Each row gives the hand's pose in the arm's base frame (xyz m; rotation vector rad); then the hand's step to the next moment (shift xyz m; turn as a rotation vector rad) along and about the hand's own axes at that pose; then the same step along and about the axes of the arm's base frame.
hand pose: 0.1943 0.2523 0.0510 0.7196 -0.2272 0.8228
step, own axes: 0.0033 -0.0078 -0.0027 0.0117 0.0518 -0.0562
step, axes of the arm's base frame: 0.0077 0.0001 -0.0044 -0.0350 0.0681 -0.0109
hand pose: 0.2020 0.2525 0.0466 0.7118 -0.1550 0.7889
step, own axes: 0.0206 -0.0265 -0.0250 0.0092 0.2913 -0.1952
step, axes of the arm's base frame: 0.0298 0.0153 -0.0251 -0.2212 0.2721 0.0089
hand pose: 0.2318 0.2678 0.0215 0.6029 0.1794 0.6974
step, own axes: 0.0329 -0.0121 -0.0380 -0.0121 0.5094 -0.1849
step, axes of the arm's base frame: 0.0183 0.0315 -0.0366 -0.3535 0.3856 0.1421
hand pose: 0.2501 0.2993 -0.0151 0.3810 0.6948 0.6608
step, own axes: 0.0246 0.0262 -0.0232 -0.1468 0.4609 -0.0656
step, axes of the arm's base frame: -0.0130 0.0382 -0.0141 -0.3281 0.2469 0.2640
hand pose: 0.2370 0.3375 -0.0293 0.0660 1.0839 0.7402
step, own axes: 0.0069 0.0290 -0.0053 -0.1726 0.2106 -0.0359
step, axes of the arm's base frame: -0.0175 0.0245 0.0035 -0.1818 0.0503 0.1997
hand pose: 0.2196 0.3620 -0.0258 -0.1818 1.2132 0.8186
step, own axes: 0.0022 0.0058 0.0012 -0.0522 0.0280 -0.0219
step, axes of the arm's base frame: -0.0026 0.0058 0.0002 -0.0403 -0.0160 0.0459
